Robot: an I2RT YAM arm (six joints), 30 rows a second.
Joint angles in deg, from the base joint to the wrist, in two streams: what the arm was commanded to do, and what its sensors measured. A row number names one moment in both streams.
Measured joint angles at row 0:
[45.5 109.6 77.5 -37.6 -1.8 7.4]
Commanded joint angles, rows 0 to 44:
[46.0 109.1 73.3 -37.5 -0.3 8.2]
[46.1 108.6 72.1 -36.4 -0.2 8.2]
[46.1 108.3 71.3 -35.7 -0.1 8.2]
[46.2 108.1 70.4 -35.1 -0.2 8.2]
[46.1 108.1 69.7 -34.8 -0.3 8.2]
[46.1 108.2 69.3 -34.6 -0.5 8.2]
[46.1 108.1 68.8 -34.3 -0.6 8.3]
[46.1 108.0 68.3 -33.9 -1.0 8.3]
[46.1 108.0 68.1 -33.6 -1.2 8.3]
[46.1 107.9 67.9 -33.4 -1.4 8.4]
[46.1 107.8 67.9 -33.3 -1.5 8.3]
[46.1 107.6 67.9 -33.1 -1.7 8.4]
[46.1 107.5 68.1 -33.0 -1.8 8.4]
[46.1 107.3 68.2 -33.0 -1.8 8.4]
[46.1 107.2 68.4 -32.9 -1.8 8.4]
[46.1 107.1 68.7 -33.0 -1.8 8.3]
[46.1 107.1 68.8 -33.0 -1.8 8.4]
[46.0 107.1 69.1 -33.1 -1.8 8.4]
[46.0 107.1 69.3 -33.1 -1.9 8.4]
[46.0 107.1 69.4 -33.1 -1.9 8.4]
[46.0 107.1 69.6 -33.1 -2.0 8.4]
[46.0 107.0 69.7 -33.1 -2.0 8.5]
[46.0 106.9 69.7 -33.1 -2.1 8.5]
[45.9 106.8 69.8 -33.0 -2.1 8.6]
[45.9 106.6 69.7 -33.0 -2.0 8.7]
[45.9 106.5 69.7 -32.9 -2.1 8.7]
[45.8 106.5 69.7 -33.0 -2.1 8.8]
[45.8 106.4 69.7 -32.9 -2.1 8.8]
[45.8 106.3 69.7 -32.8 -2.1 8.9]
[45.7 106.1 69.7 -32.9 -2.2 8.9]
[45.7 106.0 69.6 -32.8 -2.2 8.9]
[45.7 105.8 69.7 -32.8 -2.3 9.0]
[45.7 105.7 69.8 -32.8 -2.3 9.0]
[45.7 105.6 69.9 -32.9 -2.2 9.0]
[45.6 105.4 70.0 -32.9 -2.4 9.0]
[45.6 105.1 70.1 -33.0 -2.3 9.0]
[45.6 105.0 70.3 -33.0 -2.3 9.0]
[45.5 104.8 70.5 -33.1 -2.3 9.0]
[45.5 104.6 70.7 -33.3 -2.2 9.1]
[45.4 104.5 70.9 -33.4 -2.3 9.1]
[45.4 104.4 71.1 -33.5 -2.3 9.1]
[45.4 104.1 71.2 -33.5 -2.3 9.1]
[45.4 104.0 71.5 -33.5 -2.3 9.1]
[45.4 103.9 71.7 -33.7 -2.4 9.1]
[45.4 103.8 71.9 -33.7 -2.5 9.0]
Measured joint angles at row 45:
[45.4 104.2 71.3 -32.5 -2.1 8.8]
